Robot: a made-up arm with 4 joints.
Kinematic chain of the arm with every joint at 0, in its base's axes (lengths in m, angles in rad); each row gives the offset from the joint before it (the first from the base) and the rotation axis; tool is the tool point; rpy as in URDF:
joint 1: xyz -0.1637 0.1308 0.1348 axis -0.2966 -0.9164 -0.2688
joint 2: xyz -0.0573 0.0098 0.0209 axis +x
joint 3: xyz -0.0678 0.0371 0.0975 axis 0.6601 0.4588 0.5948
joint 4: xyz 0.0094 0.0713 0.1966 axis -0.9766 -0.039 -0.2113
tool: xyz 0.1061 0.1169 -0.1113 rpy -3.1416 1.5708 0
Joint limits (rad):
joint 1: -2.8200..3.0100
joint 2: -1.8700..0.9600
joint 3: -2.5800..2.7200
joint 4: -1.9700..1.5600
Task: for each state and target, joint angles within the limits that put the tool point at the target. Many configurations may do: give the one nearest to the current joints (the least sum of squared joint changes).
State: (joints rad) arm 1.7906 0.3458 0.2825 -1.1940
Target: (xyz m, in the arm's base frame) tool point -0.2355 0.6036 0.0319
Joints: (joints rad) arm 1.8253 -0.1805 0.1034 -1.2399
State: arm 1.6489 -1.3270 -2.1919 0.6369
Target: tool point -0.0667 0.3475 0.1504
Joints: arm 1.6924 -1.2315 -2.3991 0.3669
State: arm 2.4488 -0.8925 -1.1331 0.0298
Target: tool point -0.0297 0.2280 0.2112
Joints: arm 2.2717 -1.4813 -0.8171 0.6031
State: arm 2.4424 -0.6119 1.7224 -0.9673
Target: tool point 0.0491 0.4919 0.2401
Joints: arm 2.6494 -1.2773 1.5292 -1.0969
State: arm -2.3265 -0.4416 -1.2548 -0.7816
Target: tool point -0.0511 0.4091 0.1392
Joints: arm -2.3778 -0.0913 -1.5009 -0.5248
